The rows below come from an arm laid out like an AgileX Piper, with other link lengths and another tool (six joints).
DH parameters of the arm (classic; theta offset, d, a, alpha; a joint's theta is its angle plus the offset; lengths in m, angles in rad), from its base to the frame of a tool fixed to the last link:
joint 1: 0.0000 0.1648 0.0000 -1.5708
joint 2: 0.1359 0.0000 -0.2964 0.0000
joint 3: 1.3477 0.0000 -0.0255 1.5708
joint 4: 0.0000 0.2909 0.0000 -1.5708
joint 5: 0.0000 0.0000 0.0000 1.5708
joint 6: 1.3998 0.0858 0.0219 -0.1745
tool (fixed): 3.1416 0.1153 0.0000 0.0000
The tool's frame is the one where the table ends.
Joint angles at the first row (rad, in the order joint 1, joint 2, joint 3, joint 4, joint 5, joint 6):
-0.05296 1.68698 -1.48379 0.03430 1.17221 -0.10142
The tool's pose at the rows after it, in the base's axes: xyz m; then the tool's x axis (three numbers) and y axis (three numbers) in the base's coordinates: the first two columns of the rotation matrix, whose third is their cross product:
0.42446 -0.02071 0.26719 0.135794 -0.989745 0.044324 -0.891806 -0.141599 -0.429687
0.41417 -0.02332 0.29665 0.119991 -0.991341 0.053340 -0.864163 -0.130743 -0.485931
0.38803 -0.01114 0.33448 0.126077 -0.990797 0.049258 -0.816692 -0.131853 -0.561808
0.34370 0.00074 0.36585 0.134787 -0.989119 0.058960 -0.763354 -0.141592 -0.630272
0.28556 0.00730 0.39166 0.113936 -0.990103 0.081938 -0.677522 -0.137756 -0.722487
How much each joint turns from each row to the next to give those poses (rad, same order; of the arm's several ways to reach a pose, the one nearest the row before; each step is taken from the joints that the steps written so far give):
-0.07063 -0.03028 -0.00108 -0.00515 0.04178 0.00000
-0.01266 -0.07312 0.00249 0.00751 0.00691 -0.00002
0.00958 -0.13280 0.04195 0.02642 0.00570 0.00001
0.01159 -0.18236 0.09009 0.01211 0.00677 0.00003
-0.00003 -0.24493 0.13400 0.00080 -0.01913 0.01261

